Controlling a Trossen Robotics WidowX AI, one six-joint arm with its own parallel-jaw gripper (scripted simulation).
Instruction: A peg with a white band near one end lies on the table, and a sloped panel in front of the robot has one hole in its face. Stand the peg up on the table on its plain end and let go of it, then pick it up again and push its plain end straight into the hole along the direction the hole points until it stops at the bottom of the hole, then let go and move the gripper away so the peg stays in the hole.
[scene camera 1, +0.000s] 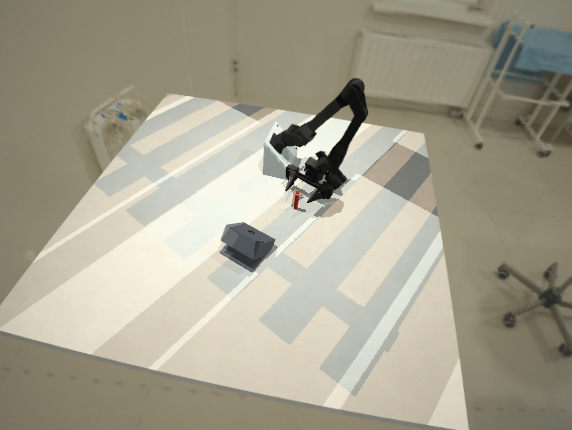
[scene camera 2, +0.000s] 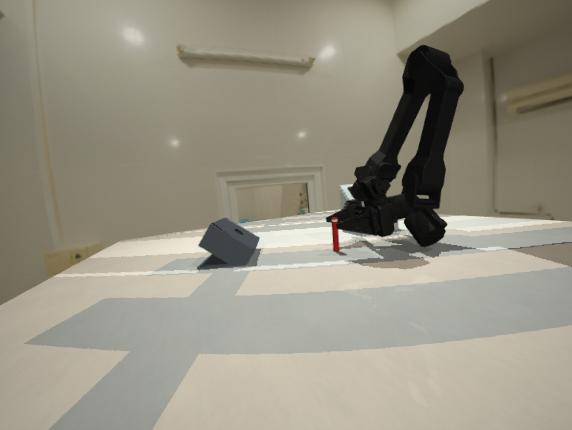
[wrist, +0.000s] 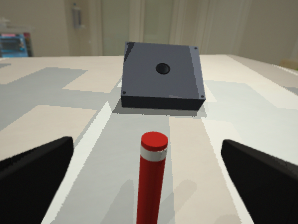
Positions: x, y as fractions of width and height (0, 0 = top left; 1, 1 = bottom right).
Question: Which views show the gripper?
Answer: Scene camera 1, scene camera 2 and the wrist view: all of them.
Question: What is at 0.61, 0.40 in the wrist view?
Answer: A dark sloped panel.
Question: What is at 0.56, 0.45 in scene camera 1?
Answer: The gripper.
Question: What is the gripper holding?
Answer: Nothing.
